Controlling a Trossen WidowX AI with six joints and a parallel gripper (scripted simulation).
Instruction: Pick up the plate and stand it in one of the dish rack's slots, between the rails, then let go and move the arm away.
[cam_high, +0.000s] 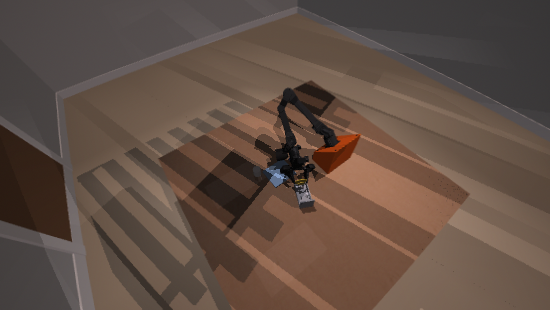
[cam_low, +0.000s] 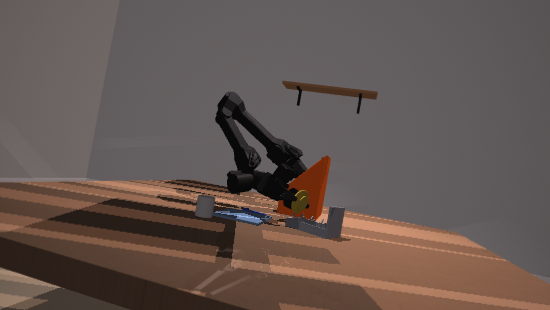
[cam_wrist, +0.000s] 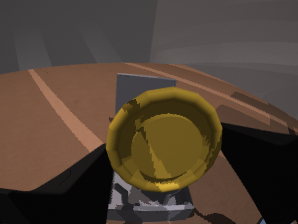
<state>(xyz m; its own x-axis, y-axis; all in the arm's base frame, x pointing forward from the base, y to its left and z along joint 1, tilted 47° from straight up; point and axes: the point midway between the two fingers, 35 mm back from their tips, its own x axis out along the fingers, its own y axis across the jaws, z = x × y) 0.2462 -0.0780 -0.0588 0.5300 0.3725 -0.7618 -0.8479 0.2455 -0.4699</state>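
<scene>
Now: gripper tip 2 cm short of the grey dish rack, 4 cm to the right of it and 4 cm above it. The rest, counted from my gripper tip: blue mat 1 cm ahead, 16 cm to the right, 6 cm below; yellow plate 1 cm to the right; blue spoon 10 cm behind, 15 cm to the right, 6 cm below.
</scene>
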